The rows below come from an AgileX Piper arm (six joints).
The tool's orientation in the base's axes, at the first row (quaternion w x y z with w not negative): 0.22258, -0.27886, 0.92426, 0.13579
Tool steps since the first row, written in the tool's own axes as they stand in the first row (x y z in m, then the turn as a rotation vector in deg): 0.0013, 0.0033, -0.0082, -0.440, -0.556, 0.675; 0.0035, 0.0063, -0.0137, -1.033, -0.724, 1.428; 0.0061, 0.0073, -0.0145, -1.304, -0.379, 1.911; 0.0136, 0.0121, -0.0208, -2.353, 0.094, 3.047; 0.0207, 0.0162, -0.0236, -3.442, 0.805, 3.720
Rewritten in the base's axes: -0.0056, -0.0010, 0.0069, 0.875, 0.004, -0.439; -0.0108, -0.0016, 0.0109, 1.666, 0.421, -0.822; -0.0136, -0.0023, 0.0105, 1.832, 1.004, -1.064; -0.0241, -0.0042, 0.0129, 2.723, 2.290, -1.474; -0.0327, -0.0052, 0.0124, 3.351, 3.612, -1.435
